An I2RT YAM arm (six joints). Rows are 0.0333 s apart.
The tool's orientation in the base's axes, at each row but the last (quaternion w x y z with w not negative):
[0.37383, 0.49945, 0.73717, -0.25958]
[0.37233, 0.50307, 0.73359, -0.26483]
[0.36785, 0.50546, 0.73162, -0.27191]
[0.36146, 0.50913, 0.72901, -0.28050]
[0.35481, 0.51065, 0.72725, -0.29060]
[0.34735, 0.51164, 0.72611, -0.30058]
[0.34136, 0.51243, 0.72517, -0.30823]
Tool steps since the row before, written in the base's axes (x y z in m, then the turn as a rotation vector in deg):
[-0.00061, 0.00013, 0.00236, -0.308, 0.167, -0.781]
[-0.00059, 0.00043, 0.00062, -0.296, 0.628, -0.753]
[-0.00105, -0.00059, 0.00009, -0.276, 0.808, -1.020]
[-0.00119, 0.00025, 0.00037, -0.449, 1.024, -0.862]
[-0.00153, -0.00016, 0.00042, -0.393, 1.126, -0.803]
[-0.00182, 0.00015, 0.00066, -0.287, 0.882, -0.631]
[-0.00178, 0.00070, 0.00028, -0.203, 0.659, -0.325]
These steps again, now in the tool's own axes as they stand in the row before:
[-0.00171, -0.00054, -0.00166, 0.792, -0.218, 0.241]
[-0.00014, -0.00041, -0.00085, 1.016, -0.044, -0.123]
[-0.00016, -0.00119, 0.00013, 1.326, 0.043, -0.101]
[0.00010, -0.00106, -0.00070, 1.352, -0.057, -0.403]
[-0.00008, -0.00153, -0.00045, 1.346, 0.024, -0.505]
[-0.00003, -0.00174, -0.00086, 1.051, 0.039, -0.390]
[0.00058, -0.00153, -0.00104, 0.664, 0.026, -0.374]

